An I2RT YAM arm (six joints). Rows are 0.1 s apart.
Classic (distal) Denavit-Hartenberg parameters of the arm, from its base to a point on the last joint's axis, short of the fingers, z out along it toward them. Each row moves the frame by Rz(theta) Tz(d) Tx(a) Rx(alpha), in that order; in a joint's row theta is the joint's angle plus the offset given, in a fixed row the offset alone. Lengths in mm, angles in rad.
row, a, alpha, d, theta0
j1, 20, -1.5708, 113.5, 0
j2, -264, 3.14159, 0, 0
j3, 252.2, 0, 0, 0.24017
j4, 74, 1.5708, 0, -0.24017
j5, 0, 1.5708, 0, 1.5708
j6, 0, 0, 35.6, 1.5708
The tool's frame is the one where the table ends.
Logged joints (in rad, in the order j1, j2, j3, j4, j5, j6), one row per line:
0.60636 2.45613 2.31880 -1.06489 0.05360 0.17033
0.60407 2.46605 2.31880 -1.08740 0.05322 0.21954
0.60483 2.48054 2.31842 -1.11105 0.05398 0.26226
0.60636 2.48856 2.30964 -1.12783 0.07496 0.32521
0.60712 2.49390 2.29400 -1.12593 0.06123 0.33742
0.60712 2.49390 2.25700 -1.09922 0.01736 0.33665
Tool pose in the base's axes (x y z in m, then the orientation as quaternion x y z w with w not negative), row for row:
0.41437 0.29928 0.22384 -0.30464 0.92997 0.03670 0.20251
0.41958 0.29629 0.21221 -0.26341 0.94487 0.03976 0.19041
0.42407 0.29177 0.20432 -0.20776 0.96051 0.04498 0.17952
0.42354 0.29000 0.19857 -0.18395 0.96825 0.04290 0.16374
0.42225 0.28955 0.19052 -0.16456 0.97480 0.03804 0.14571
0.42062 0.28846 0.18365 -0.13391 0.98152 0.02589 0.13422
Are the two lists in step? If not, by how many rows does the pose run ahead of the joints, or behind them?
The pose runs 2 rows behind the joints: the pose in row i belongs to the joints in row i - 2.
